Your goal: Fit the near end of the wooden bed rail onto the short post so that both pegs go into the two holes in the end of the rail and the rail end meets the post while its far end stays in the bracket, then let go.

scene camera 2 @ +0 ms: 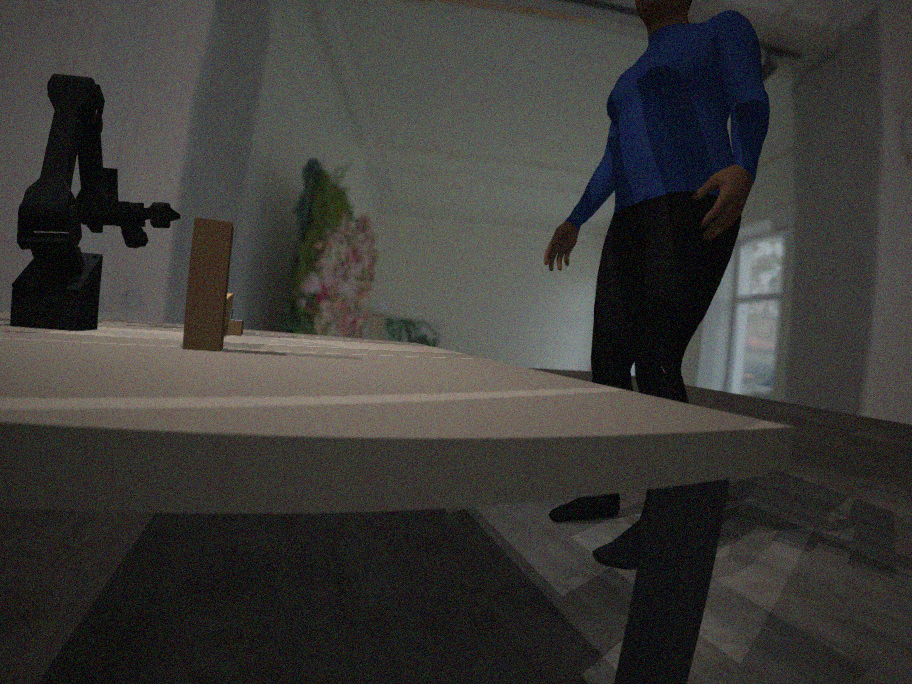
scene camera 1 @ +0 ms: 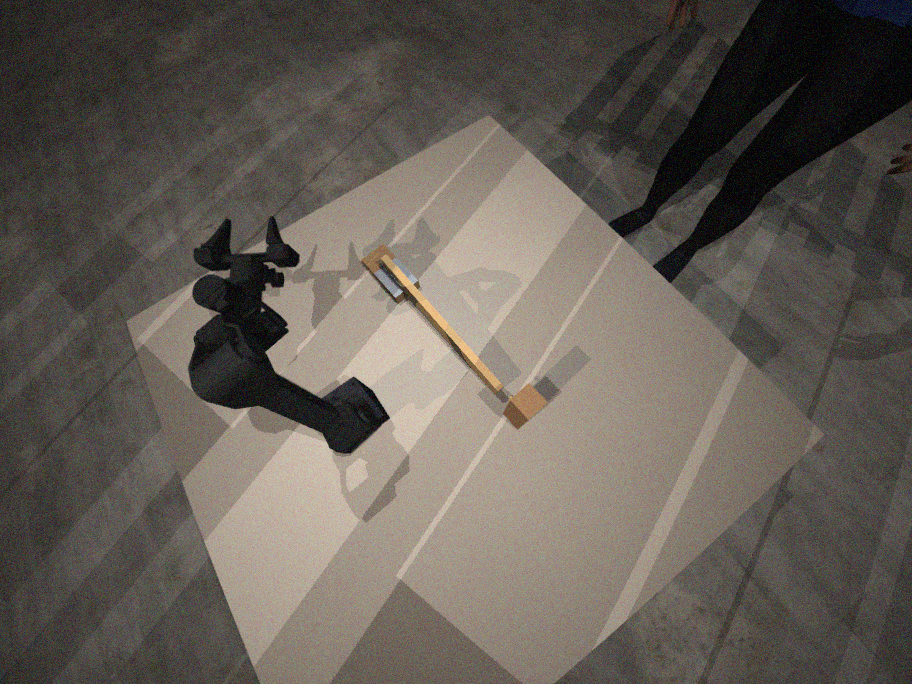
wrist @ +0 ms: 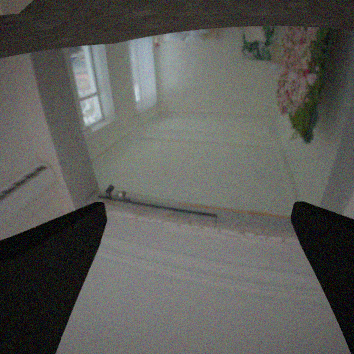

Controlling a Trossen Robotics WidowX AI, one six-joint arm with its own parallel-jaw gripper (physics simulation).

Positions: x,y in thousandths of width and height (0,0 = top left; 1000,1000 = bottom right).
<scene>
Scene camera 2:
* my gripper: 184,317
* short wooden post: 232,362
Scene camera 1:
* my gripper: 275,319
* wooden bed rail: 488,482
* short wooden post: 578,588
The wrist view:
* my gripper: 566,600
</scene>
